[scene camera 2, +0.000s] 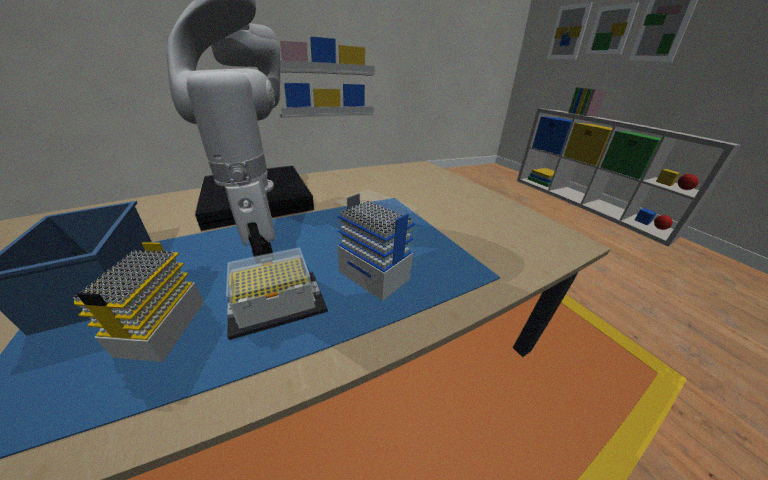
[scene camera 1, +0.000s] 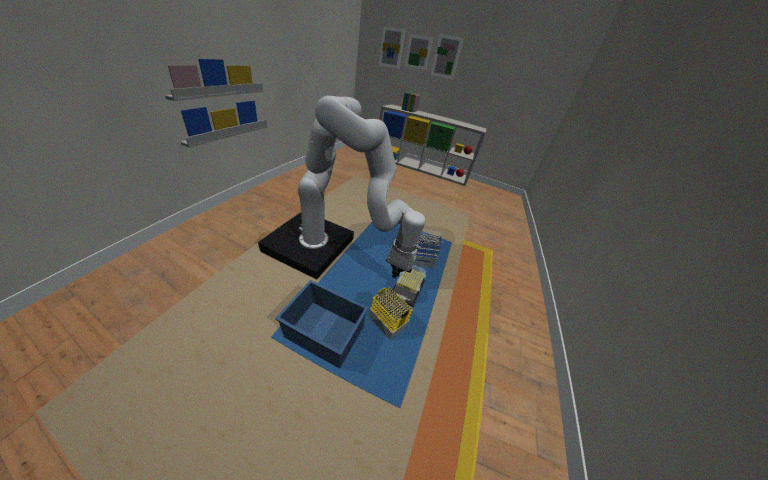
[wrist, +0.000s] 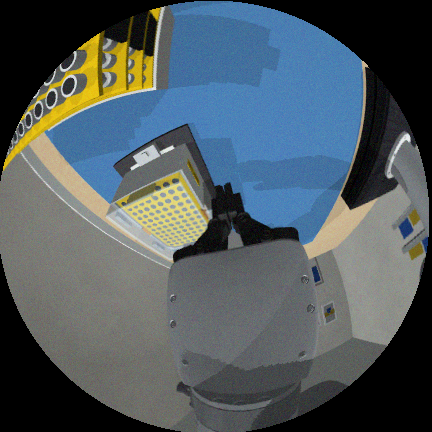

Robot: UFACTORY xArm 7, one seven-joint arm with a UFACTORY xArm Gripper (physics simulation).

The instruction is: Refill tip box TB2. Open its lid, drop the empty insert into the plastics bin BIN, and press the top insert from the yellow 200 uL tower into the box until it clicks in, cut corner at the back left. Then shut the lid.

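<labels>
My gripper (scene camera 2: 266, 263), shut, touches a tip box TB2 (scene camera 2: 292, 292).
</labels>
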